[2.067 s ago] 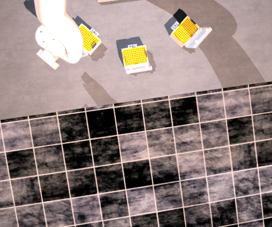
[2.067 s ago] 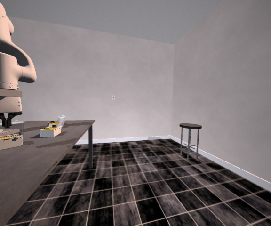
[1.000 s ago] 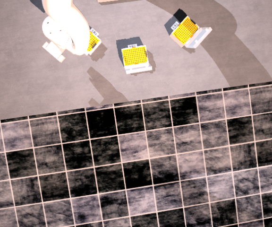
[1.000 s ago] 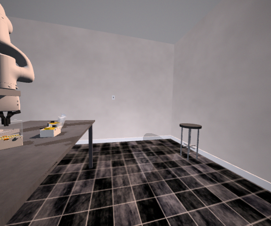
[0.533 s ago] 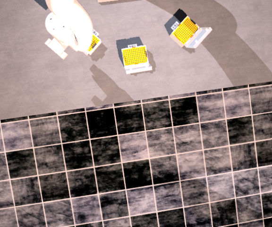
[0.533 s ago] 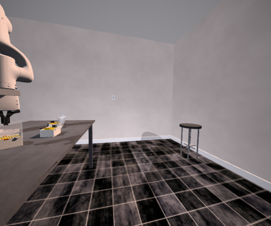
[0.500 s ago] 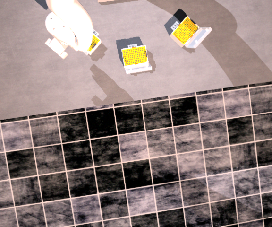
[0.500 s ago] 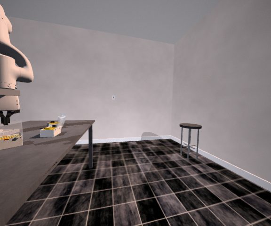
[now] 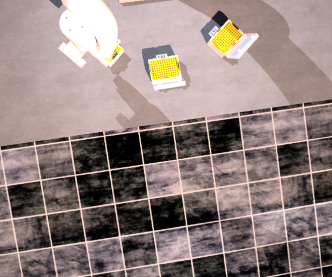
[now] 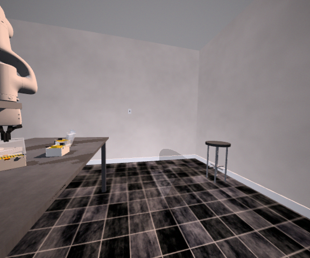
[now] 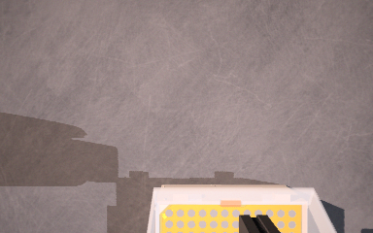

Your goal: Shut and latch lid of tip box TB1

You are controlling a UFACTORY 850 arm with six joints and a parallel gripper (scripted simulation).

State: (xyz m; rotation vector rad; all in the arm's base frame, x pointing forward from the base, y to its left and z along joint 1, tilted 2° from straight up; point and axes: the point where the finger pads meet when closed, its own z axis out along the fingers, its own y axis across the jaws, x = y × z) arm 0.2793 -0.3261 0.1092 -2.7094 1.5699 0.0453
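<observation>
My hand is 5 cm above the clear lid, 2 cm to the right of it and 1 cm past it. The rest, counted from my hand: white tag reading TB1 (15 cm below, 9 cm to the left, 5 cm behind); then box (9 cm below, 4 cm to the left, 2 cm behind).
</observation>
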